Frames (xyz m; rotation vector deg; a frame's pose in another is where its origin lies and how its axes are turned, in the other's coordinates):
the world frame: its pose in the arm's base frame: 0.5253 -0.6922 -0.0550 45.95 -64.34 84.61
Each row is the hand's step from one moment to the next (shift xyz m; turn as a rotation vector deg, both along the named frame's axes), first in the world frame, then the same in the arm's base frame.
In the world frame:
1: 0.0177 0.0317 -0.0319 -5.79 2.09 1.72
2: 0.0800 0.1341 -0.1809 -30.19 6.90 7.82
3: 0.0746 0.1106 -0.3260 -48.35 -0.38 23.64
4: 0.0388 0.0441 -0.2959 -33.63 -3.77 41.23
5: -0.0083 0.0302 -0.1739 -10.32 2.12 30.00
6: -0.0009 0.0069 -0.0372 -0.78 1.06 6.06
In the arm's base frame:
1: -0.0319 0.0363 -0.0015 -0.97 -3.58 -5.21
2: -0.1322 0.1984 -0.0168 -1.06 -17.60 -26.63
3: -0.0959 0.3327 -0.0645 8.50 -38.73 -36.40
4: -0.0262 0.2917 -0.0723 7.24 -50.26 -16.32
5: -0.0131 0.1608 -0.0720 -2.43 -31.70 -0.01
6: -0.0034 0.0347 -0.0147 -1.38 -5.95 1.05

